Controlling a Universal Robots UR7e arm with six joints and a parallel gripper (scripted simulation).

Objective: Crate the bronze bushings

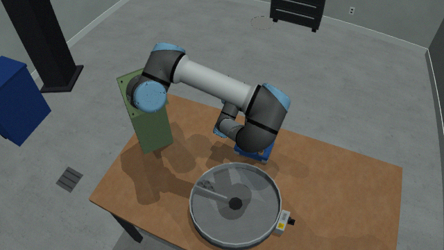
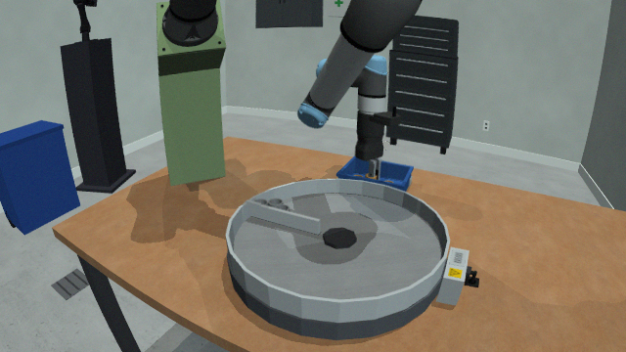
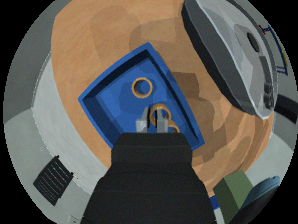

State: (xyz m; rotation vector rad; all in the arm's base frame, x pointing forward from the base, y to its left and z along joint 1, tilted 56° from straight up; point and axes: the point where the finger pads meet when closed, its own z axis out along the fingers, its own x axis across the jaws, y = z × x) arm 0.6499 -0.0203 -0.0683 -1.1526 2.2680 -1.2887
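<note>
The blue crate is 1 cm ahead of my hand, 2 cm to the left of it and 2 cm below it. From my hand the other things lie so: grey turning table: 9 cm behind, 34 cm to the right, 1 cm above.
</note>
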